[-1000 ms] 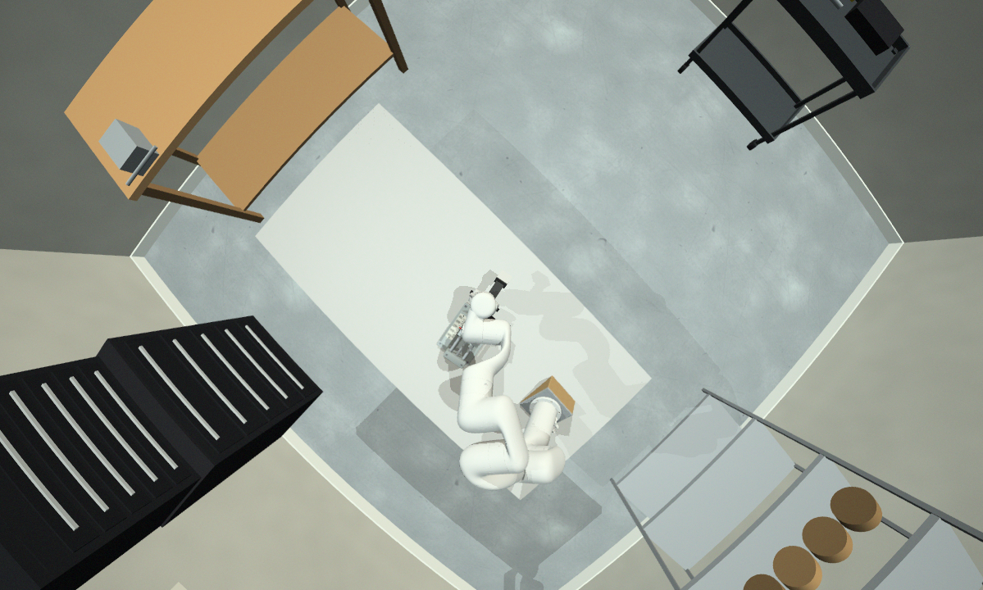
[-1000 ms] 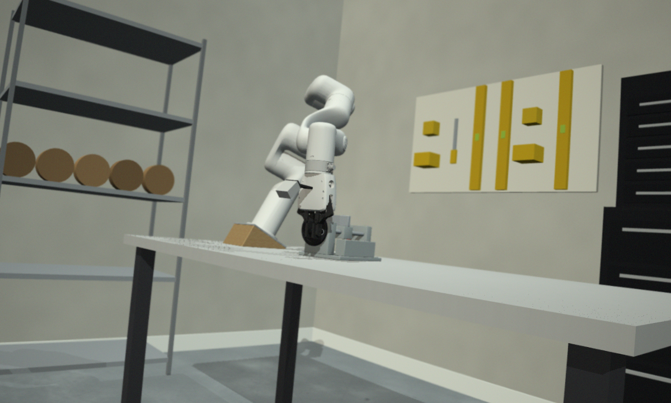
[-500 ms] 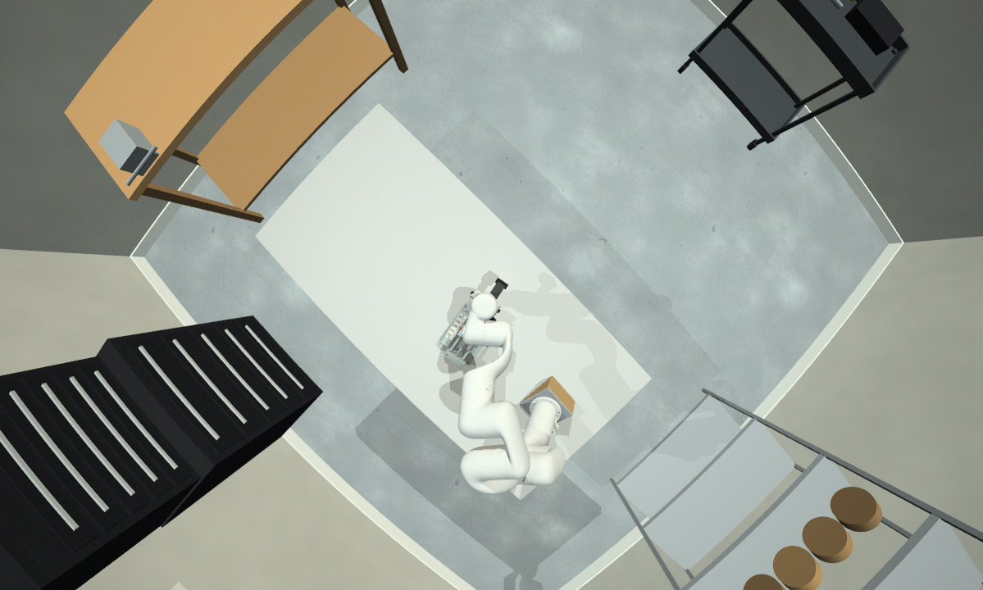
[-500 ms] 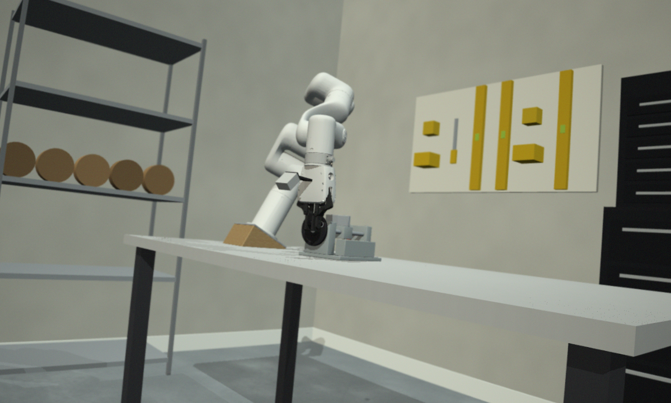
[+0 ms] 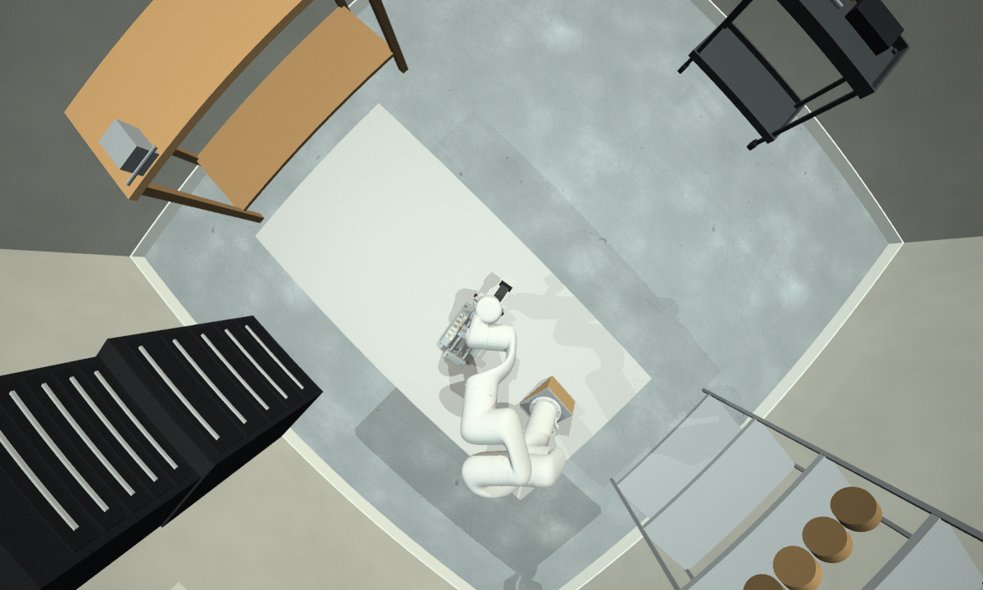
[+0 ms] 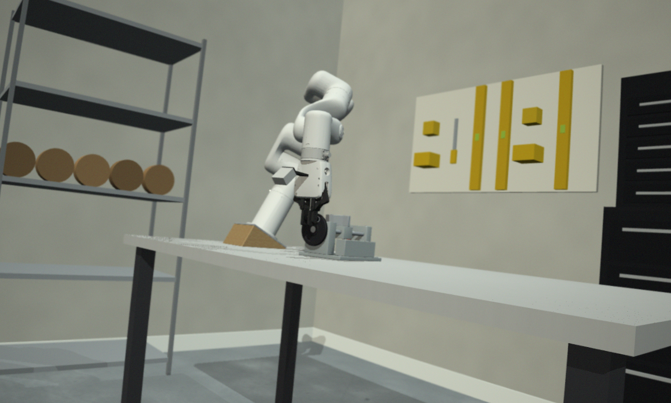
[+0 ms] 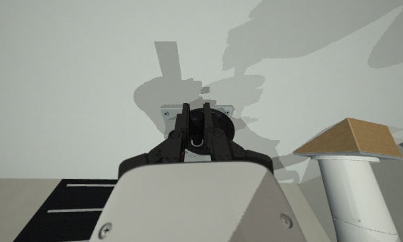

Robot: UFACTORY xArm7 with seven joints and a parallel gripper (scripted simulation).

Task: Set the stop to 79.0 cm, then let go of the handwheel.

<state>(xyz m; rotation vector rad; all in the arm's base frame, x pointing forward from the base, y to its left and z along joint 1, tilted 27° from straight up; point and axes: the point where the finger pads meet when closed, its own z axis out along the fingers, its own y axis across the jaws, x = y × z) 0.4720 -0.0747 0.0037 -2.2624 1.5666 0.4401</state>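
My hand is 10 mm past the black handwheel, 20 mm to the right of it and 10 mm above it.
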